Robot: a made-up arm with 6 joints. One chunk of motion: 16 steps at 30 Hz.
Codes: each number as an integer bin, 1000 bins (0 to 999) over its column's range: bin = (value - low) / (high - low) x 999, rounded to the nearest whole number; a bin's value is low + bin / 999 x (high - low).
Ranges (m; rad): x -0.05..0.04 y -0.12..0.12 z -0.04..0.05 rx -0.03..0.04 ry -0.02..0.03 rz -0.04..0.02
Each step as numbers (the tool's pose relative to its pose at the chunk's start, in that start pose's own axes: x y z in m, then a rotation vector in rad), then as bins.
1 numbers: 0.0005 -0.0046 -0.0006 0.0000 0.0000 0.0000
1 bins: 561 480 437 428 400 666
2 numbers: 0.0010 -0.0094 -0.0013 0.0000 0.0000 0.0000
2 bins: 566 460 430 428 400 666
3 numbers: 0.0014 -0.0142 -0.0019 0.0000 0.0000 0.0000
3 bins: 571 440 423 428 400 666
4 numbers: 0.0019 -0.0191 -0.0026 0.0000 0.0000 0.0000
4 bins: 576 420 415 428 400 666
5 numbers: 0.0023 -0.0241 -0.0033 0.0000 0.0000 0.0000
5 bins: 581 399 407 428 400 666
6 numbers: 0.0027 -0.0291 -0.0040 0.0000 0.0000 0.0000
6 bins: 585 378 400 428 400 666
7 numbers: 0.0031 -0.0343 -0.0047 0.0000 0.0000 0.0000
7 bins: 589 357 392 428 400 666
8 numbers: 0.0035 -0.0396 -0.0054 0.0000 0.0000 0.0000
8 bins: 594 335 384 428 400 666
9 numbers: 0.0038 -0.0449 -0.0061 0.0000 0.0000 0.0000
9 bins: 597 313 376 428 400 666
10 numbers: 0.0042 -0.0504 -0.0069 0.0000 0.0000 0.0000
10 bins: 602 290 367 428 400 666
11 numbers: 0.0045 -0.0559 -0.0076 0.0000 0.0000 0.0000
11 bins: 605 267 360 428 400 666
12 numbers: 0.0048 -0.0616 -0.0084 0.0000 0.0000 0.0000
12 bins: 608 243 351 428 400 666
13 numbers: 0.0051 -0.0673 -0.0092 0.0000 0.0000 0.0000
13 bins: 612 219 342 428 400 666
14 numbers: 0.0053 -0.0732 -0.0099 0.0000 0.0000 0.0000
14 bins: 614 195 334 428 400 666
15 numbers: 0.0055 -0.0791 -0.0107 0.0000 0.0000 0.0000
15 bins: 616 170 325 428 400 666
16 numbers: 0.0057 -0.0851 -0.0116 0.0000 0.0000 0.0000
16 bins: 618 145 315 428 400 666
